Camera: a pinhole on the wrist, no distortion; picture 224 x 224 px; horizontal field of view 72.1 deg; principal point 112.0 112.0 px. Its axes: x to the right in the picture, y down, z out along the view. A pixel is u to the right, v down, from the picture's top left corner.
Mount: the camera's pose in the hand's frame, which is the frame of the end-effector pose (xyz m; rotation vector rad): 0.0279 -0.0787 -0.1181 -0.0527 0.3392 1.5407
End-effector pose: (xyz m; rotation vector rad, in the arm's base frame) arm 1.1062 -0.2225 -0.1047 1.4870 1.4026 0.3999
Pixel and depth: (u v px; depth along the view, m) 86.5 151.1 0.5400
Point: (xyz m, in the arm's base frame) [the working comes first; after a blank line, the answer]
In the camera's frame: -0.0895 0.1372 0.5400

1.4390 -0.4251 -0.3170
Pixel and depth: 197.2 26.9 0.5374
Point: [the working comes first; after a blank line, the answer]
In the camera's frame: 0.2976 -0.2972 0.5374

1.6105 0.0915 -0.1116
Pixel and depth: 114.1 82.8 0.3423
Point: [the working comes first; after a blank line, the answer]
In the camera's frame: 0.0047 -0.0650 0.3423

1.3060 -0.1689 -0.2428
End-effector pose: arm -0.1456 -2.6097 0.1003 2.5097 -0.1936 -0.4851
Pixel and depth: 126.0 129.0 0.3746
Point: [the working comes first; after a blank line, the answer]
In the camera's frame: 0.0341 0.0414 0.3746

-0.1869 -2.7831 -0.0728
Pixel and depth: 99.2 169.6 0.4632
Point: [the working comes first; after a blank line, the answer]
In the camera's frame: -0.0385 0.1734 0.4632

-0.3380 -2.7841 -0.1605
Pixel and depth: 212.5 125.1 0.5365
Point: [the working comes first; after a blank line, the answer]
In the camera's frame: 0.3504 0.0457 0.5365

-0.2059 -3.1140 0.0555
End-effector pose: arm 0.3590 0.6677 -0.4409 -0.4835 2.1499 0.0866
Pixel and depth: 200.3 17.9 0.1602
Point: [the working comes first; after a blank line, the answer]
In the camera's frame: 0.0919 -0.0980 0.1602

0.2587 0.6613 -0.5649
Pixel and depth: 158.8 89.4 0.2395
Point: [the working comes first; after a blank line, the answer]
In the camera's frame: 0.0728 -0.0352 0.2395

0.3523 0.7007 -0.5815
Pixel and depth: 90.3 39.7 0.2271
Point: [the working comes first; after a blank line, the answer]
In the camera's frame: -0.0320 -0.1067 0.2271

0.3579 0.5809 -0.6249
